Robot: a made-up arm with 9 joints.
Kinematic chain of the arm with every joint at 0, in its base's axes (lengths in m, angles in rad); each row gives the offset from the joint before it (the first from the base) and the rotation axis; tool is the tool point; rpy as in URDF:
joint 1: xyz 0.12 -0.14 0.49 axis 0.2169 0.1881 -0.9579
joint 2: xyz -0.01 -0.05 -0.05 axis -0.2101 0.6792 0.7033
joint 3: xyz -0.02 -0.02 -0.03 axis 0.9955 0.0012 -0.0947
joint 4: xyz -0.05 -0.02 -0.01 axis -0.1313 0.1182 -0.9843
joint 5: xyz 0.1 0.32 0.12 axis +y
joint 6: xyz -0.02 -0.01 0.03 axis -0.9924 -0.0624 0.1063
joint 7: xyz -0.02 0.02 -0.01 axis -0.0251 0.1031 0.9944
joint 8: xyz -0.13 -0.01 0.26 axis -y
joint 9: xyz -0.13 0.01 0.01 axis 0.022 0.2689 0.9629
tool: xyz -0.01 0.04 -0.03 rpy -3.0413 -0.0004 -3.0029
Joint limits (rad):
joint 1: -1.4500..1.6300
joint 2: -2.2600..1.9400
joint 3: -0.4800..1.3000
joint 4: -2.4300..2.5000
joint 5: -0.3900..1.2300
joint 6: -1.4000..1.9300
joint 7: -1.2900..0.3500
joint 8: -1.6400..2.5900
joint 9: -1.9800..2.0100
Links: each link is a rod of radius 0.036 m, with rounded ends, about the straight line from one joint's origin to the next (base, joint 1, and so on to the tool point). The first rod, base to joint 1, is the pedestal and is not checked.
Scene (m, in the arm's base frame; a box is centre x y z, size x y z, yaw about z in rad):
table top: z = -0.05
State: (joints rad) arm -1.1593 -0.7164 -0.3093 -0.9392 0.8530 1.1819 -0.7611 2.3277 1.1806
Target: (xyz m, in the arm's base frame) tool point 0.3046 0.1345 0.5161
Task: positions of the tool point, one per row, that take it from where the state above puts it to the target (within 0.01 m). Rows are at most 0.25 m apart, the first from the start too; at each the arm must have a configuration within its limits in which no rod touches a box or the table.
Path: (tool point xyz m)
1: -0.2365 0.0500 0.3594
2: -0.0742 0.1904 0.4133
3: 0.1269 0.2189 0.4711
4: 0.3046 0.1345 0.5161

